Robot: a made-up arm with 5 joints.
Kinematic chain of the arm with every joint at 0, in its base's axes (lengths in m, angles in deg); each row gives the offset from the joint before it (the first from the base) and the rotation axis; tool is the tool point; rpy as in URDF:
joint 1: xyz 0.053 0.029 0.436 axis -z
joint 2: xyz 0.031 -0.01 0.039 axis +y
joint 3: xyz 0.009 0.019 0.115 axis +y
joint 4: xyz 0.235 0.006 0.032 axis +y
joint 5: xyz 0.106 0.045 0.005 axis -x
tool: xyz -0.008 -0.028 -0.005 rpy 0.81 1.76 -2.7
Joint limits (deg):
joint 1: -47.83..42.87
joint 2: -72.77..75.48
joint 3: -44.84..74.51
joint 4: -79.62..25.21
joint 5: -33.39..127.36
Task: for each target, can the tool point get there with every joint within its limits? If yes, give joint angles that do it. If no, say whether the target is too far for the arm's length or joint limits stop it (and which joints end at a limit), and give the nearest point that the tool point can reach.
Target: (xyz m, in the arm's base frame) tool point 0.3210 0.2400 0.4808
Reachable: yes | joints -32.90 0.82 38.94 -45.32 14.49
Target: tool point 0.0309 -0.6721 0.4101
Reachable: no: too far | nearest point 0.4122 -0.2614 0.4101 | short by 0.560 m
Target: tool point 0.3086 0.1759 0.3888
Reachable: yes | joints -21.09 4.20 57.02 -39.18 68.46
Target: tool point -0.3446 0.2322 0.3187
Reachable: no: joint limits stop it (at a limit: joint 2, joint 3, joint 4, joint 5) | nearest point -0.0860 0.1001 0.3115 | short by 0.290 m
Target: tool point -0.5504 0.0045 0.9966
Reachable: no: too far | nearest point -0.2505 0.0167 0.7734 | short by 0.374 m
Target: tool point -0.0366 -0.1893 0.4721
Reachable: no: joint limits stop it (at a limit: joint 1, joint 2, joint 3, joint 4, joint 5) | nearest point -0.0714 -0.0497 0.3562 | short by 0.185 m
